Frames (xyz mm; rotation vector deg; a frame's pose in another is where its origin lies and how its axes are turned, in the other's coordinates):
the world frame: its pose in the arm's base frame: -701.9 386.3 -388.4 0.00 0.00 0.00
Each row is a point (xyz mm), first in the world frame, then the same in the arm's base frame.
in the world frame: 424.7 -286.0 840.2
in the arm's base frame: -277.2 100.3 451.8
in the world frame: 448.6 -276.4 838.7
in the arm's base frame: -253.3 109.9 450.3
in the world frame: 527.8 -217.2 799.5
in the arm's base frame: -174.1 169.1 411.1
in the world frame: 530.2 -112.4 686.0
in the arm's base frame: -171.7 273.9 297.6
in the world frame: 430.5 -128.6 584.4
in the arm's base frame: -271.4 257.7 196.0
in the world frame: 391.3 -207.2 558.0
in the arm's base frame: -310.6 179.1 169.6
